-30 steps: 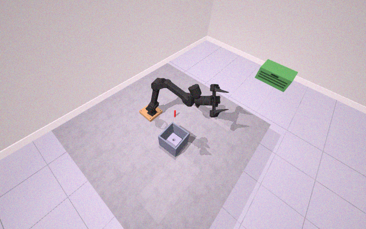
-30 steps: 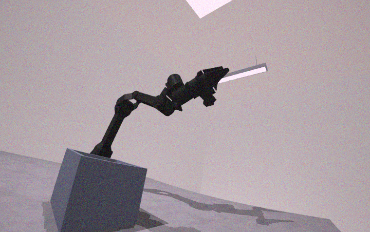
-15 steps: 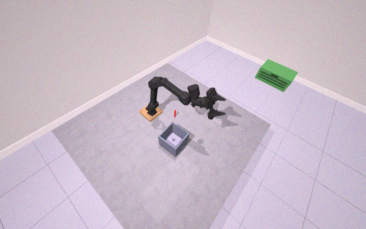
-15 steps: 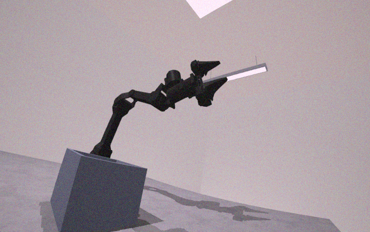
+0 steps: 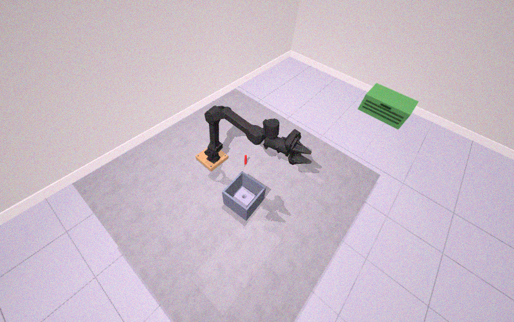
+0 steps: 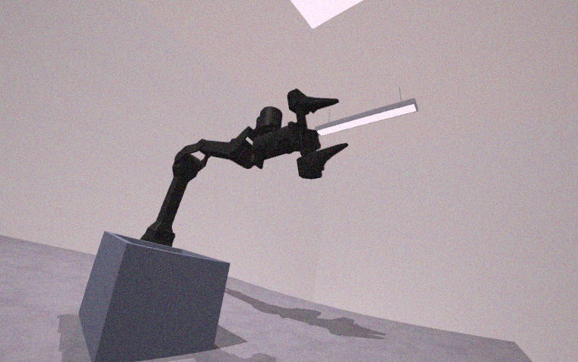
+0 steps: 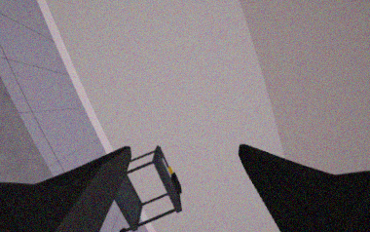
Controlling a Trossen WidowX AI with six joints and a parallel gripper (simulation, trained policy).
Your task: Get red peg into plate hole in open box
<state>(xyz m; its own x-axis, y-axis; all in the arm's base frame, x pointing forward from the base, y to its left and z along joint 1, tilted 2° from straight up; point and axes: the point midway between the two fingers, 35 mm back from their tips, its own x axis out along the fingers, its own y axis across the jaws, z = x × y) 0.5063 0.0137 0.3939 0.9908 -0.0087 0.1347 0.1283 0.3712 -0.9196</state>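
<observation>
My gripper tip is now 380 mm above the red peg, 370 mm past it and 80 mm to the right of it. From my gripper tip the other things lie so: plate (380 mm below, 220 mm behind, 140 mm to the right).
</observation>
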